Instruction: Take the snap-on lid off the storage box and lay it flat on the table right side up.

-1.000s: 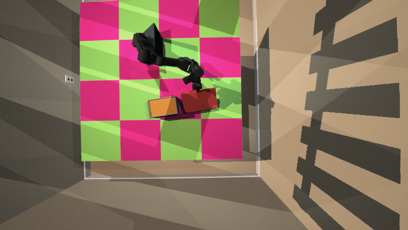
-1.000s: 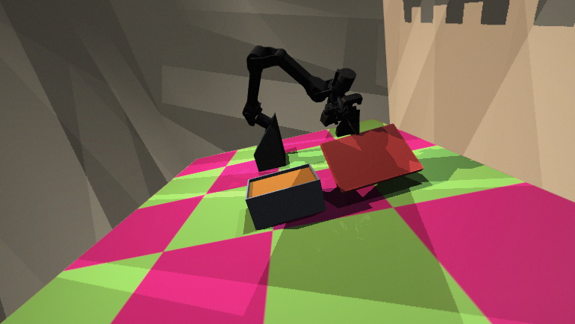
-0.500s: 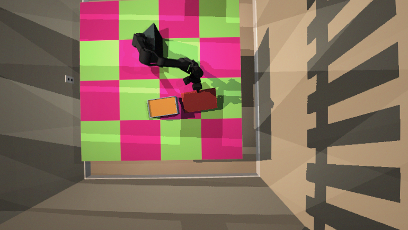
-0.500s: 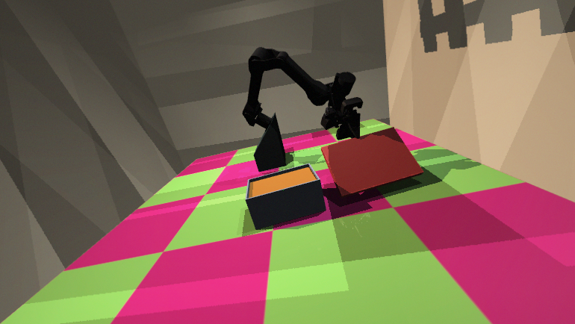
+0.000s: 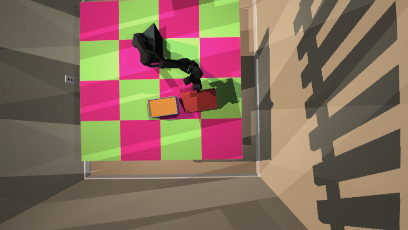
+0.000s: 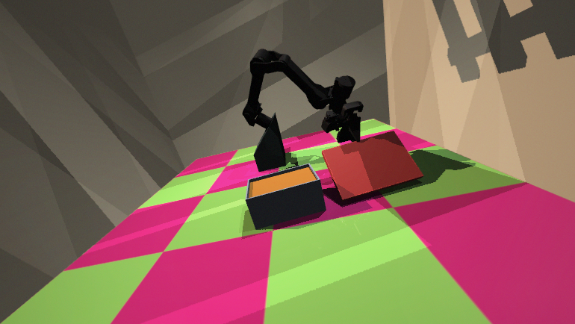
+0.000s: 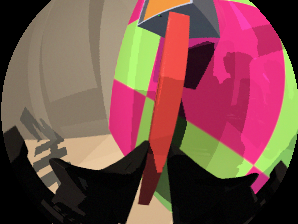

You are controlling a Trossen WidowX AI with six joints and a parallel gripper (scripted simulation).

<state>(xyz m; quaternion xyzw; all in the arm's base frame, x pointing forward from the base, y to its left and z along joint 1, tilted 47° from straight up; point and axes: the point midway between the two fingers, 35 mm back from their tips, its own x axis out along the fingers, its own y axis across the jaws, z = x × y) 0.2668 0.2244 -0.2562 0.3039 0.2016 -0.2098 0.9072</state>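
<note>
My gripper tip is 60 mm short of the red lid, 50 mm above it and 20 mm to the right of it. The rest, counted from my gripper tip: storage box: 250 mm to the right, 130 mm ahead, 70 mm below.
</note>
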